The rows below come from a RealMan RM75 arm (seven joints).
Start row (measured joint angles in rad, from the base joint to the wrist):
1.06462, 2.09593, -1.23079, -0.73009, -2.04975, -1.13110, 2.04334
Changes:
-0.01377, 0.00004, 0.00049, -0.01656, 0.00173, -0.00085, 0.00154
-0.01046, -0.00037, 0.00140, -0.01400, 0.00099, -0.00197, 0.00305
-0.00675, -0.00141, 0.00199, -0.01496, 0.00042, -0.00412, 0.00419
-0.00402, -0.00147, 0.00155, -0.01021, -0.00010, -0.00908, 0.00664
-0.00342, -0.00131, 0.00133, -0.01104, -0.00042, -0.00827, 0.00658
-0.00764, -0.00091, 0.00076, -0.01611, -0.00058, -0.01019, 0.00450
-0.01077, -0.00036, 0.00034, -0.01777, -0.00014, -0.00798, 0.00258
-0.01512, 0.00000, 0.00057, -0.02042, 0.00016, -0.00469, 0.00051
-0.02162, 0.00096, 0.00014, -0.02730, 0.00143, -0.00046, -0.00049
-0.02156, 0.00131, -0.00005, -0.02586, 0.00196, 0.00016, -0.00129
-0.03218, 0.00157, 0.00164, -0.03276, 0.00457, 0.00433, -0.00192
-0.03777, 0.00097, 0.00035, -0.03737, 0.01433, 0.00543, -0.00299
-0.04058, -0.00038, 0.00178, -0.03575, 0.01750, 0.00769, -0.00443
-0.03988, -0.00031, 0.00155, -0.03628, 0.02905, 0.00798, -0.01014
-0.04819, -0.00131, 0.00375, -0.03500, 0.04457, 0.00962, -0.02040
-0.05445, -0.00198, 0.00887, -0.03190, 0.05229, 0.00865, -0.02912
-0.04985, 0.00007, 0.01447, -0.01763, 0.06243, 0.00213, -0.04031
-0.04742, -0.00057, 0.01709, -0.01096, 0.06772, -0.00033, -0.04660
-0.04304, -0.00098, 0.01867, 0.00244, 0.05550, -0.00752, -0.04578
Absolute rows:
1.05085, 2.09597, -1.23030, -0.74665, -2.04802, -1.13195, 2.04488
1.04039, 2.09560, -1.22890, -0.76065, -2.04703, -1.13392, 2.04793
1.03364, 2.09419, -1.22691, -0.77561, -2.04661, -1.13804, 2.05212
1.02962, 2.09272, -1.22536, -0.78582, -2.04671, -1.14712, 2.05876
1.02620, 2.09141, -1.22403, -0.79686, -2.04713, -1.15539, 2.06534
1.01856, 2.09050, -1.22327, -0.81297, -2.04771, -1.16558, 2.06984
1.00779, 2.09014, -1.22293, -0.83074, -2.04785, -1.17356, 2.07242
0.99267, 2.09014, -1.22236, -0.85116, -2.04769, -1.17825, 2.07293
0.97105, 2.09110, -1.22222, -0.87846, -2.04626, -1.17871, 2.07244
0.94949, 2.09241, -1.22227, -0.90432, -2.04430, -1.17855, 2.07115
0.91731, 2.09398, -1.22063, -0.93708, -2.03973, -1.17422, 2.06923
0.87954, 2.09495, -1.22028, -0.97445, -2.02540, -1.16879, 2.06624
0.83896, 2.09457, -1.21850, -1.01020, -2.00790, -1.16110, 2.06181
0.79908, 2.09426, -1.21695, -1.04648, -1.97885, -1.15312, 2.05167
0.75089, 2.09295, -1.21320, -1.08148, -1.93428, -1.14350, 2.03127
0.69644, 2.09097, -1.20433, -1.11338, -1.88199, -1.13485, 2.00215
0.64659, 2.09104, -1.18986, -1.13101, -1.81956, -1.13272, 1.96184
0.59917, 2.09047, -1.17277, -1.14197, -1.75184, -1.13305, 1.91524
0.55613, 2.08949, -1.15410, -1.13953, -1.69634, -1.14057, 1.86946

